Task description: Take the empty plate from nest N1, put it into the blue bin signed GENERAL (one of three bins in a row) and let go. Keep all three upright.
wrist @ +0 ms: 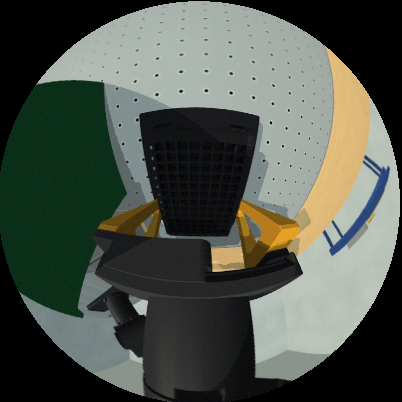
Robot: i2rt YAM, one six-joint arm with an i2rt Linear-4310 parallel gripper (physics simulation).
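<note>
A black plate with a grid of open wells lies ahead of the gripper in the wrist view, its near end between the fingers. My gripper is shut on the plate, with one orange finger against each long side. The grey body of the gripper covers what is below the plate's near end. The nest under the plate is hidden, and I cannot tell if the plate is raised from it. The blue bin signed GENERAL cannot be made out in this view.
A pale board with rows of small holes lies under and beyond the plate. A large dark green surface fills the left. A light wooden edge runs down the right, with a blue barred object beyond it.
</note>
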